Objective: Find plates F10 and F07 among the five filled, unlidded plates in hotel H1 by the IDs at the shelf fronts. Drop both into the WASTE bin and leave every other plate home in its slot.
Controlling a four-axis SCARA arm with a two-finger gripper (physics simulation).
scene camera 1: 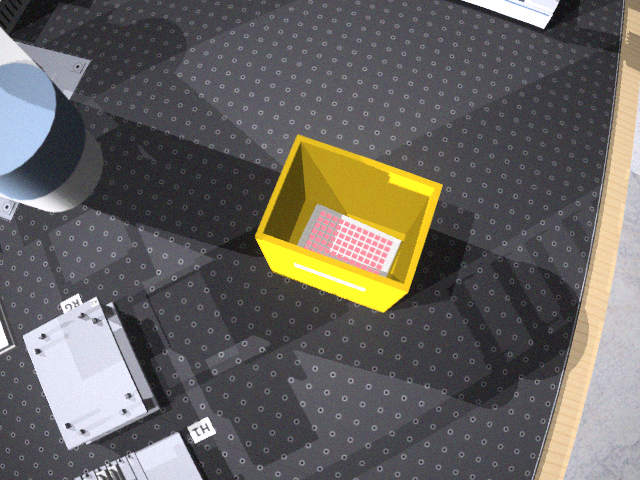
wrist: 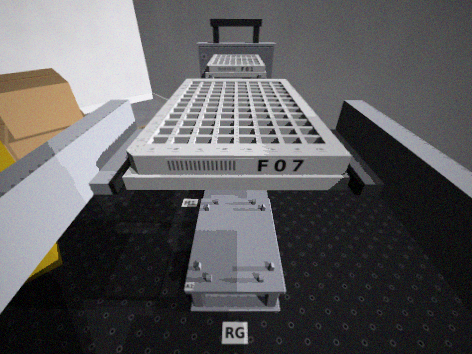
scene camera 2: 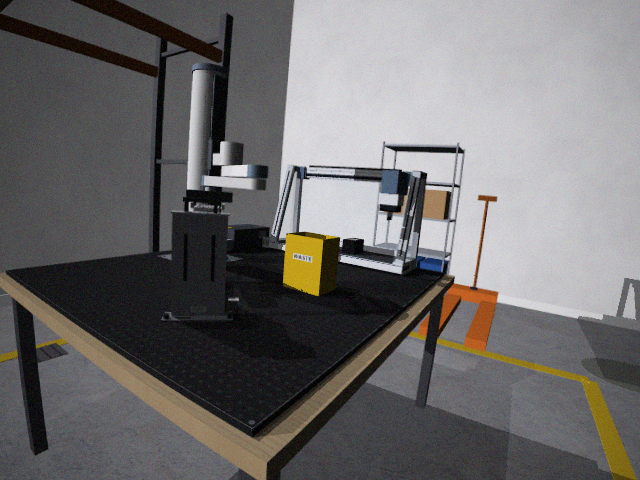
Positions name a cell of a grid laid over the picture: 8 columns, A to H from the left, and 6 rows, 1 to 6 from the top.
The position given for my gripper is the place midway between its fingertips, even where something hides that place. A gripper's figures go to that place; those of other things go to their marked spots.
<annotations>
My gripper (wrist: E3): 0.11 m from the lens. A plate F01 (wrist: D2) is 0.33 m from the lens. A plate F07 (wrist: D3) is 0.09 m from the lens. The marked spots on the plate F07 and the plate F01 are 0.25 m apart.
</annotations>
